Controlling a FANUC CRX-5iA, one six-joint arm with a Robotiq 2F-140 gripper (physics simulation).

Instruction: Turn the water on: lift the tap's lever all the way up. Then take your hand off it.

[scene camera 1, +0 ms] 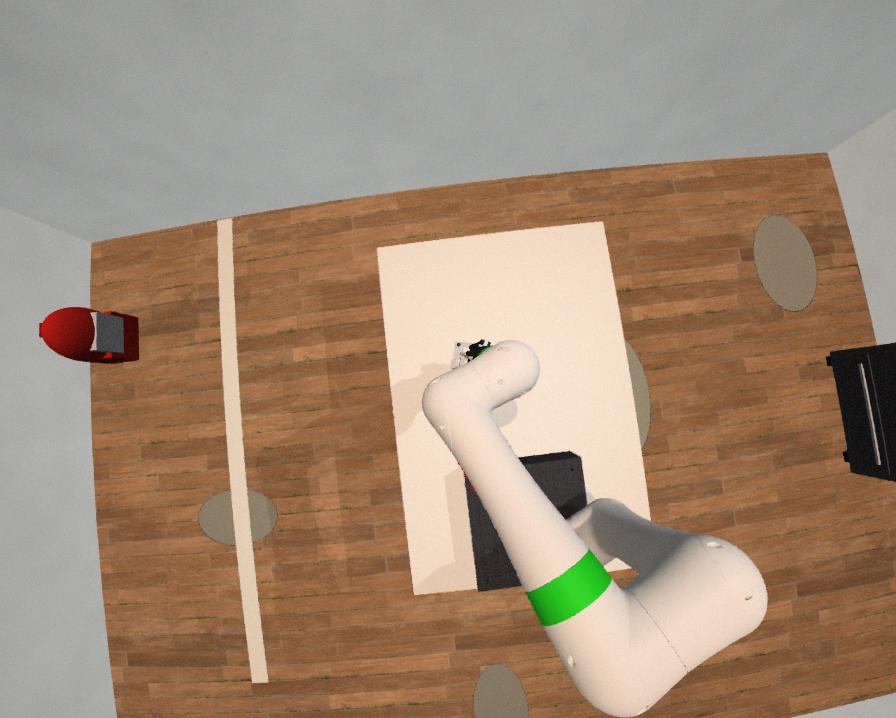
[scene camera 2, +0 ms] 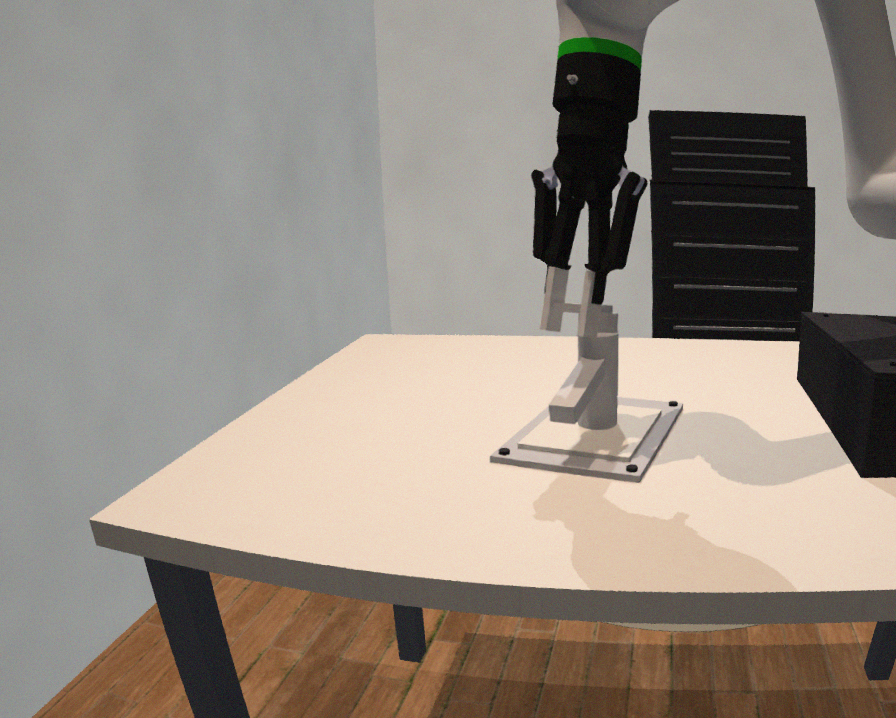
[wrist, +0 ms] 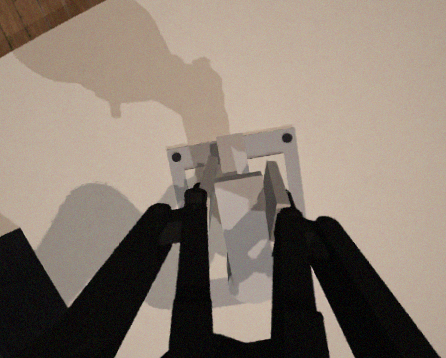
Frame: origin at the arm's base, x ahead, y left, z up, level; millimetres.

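Where they show: gripper, between the fingertips: [scene camera 1: 461, 362] [scene camera 2: 568, 333] [wrist: 240, 174].
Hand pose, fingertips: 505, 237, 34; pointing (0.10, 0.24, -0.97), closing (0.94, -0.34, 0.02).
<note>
After its pixels a point has its place, as x, y, z.
The grey tap stands on its base plate [scene camera 1: 458, 353] @[546, 245, -101] [scene camera 2: 560, 459] @[512, 247, -101] [wrist: 265, 145] @[547, 242, -101], with its upright body [scene camera 2: 599, 396] @[486, 167, -54] and its spout [scene camera 2: 577, 392] @[495, 241, -26] [wrist: 231, 151] @[503, 252, -28] below the lever. The lever [scene camera 2: 572, 307] @[500, 241, 63] [wrist: 234, 212] @[494, 216, 62] is at the top of the tap, between the two finger pads. My gripper [scene camera 2: 569, 315] @[505, 237, 34] [wrist: 240, 174] @[505, 237, 34] points down from above and is shut on the lever, one pad on each side. The pads hide part of the lever in scene camera 2, so its exact tilt is hard to tell. In scene camera 1 the arm covers most of the gripper and tap.
The pale table [scene camera 1: 493, 284] @[794, 126, -108] [scene camera 2: 299, 463] @[793, 325, -109] bears the tap and a black box [scene camera 1: 557, 478] @[159, -66, -1] [scene camera 2: 837, 396] @[191, 92, -59]. The white arm [scene camera 1: 516, 493] @[274, 157, 535] reaches over the box. A black drawer cabinet [scene camera 1: 860, 418] [scene camera 2: 732, 224] and a red object [scene camera 1: 71, 332] stand away from the table.
</note>
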